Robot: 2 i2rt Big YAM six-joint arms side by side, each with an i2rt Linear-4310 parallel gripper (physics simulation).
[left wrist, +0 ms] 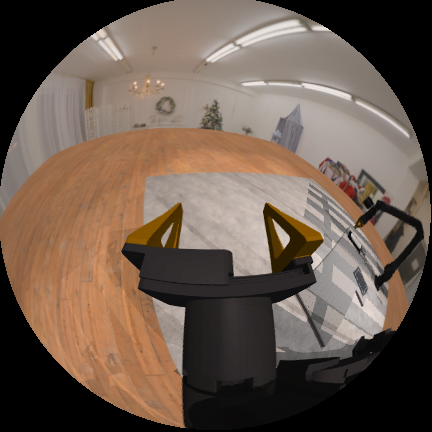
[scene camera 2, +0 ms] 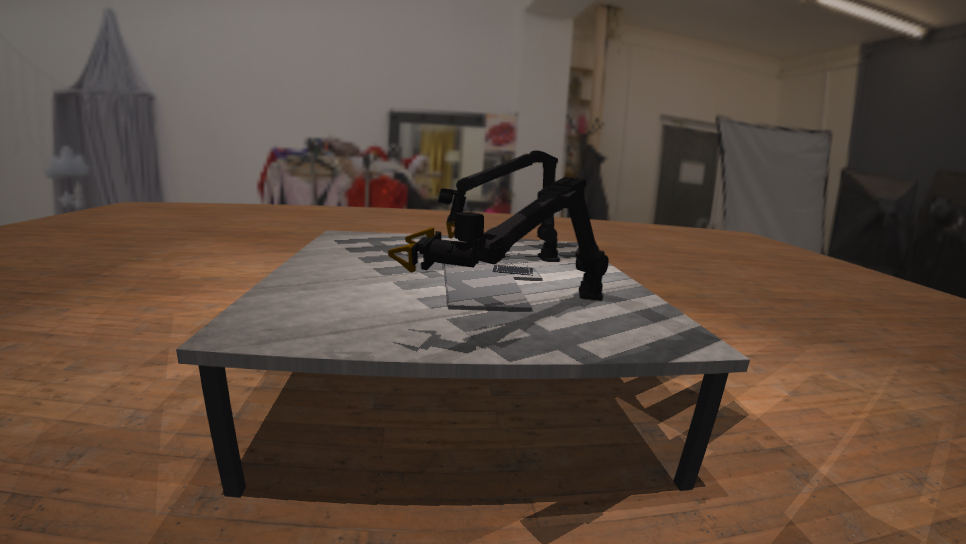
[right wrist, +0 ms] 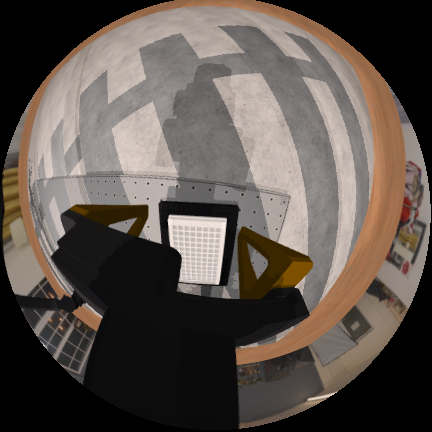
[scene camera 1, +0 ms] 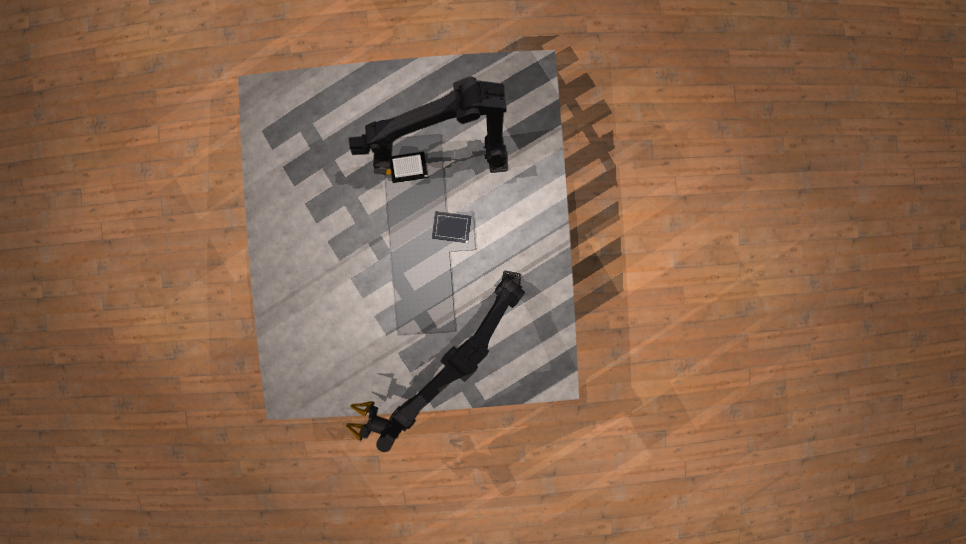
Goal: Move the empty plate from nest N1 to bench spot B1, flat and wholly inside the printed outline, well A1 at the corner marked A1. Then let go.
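Seen in the pictures: left gripper, fingertip midpoint: (left wrist: 223, 206) (scene camera 2: 397, 245) (scene camera 1: 348, 415); right gripper, fingertip midpoint: (left wrist: 354, 226) (scene camera 2: 451, 236) (right wrist: 192, 221) (scene camera 1: 386, 163); left arm's base at its link origin: (scene camera 2: 590, 295) (scene camera 1: 510, 284); right arm's base at its link origin: (left wrist: 376, 282) (scene camera 2: 548, 258) (scene camera 1: 497, 159).
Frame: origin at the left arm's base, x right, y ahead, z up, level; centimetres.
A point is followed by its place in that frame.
Observation:
The white gridded plate (scene camera 1: 408, 166) @(y 56.4, x 44.7, z 3.3 cm) (right wrist: 197, 250) @(y 57.9, x 44.7, z 3.5 cm) sits in a black nest (scene camera 1: 409, 180) @(y 55.1, x 38.7, z 2.2 cm) (right wrist: 200, 207) @(y 64.2, x 42.7, z 2.5 cm) near the top of the bench in scene camera 1. My right gripper (right wrist: 192, 221) @(y 64.6, x 42.4, z 9.1 cm) (scene camera 2: 450, 228) @(y 64.6, x 42.4, z 9.1 cm) is open above it, one finger on each side of the nest in the right wrist view; the near end of the plate is partly hidden by the gripper body. Bench spot B1 (scene camera 1: 451, 227) @(y 32.0, x 21.0, z 1.5 cm) (scene camera 2: 513, 269) @(y 31.8, x 21.5, z 1.5 cm) is a dark rectangle with a thin white outline, bare. Its corner lettering is too small to read. My left gripper (scene camera 1: 349, 416) @(y 55.8, x -61.4, z 25.3 cm) (scene camera 2: 398, 245) @(y 55.8, x -61.4, z 25.3 cm) (left wrist: 223, 206) @(y 55.8, x -61.4, z 25.3 cm) is open and empty, raised by the table's lower edge in scene camera 1.
A thin grey perforated base panel (scene camera 1: 422, 270) @(y 41.6, x -1.2, z 1.3 cm) (scene camera 2: 483, 293) @(y 39.0, x -16.8, z 1.3 cm) lies under the nest and runs down the table (scene camera 1: 304, 304) @(y 95.0, x -27.9, z 0.0 cm) (scene camera 2: 290, 324) @(y 87.3, x -62.9, z 0.0 cm). The left arm (scene camera 1: 463, 360) @(y 15.5, x -25.0, z 42.2 cm) reaches across the lower part of the table, and the right arm (scene camera 1: 422, 120) @(y 41.9, x 47.0, z 45.4 cm) arches over the upper part.

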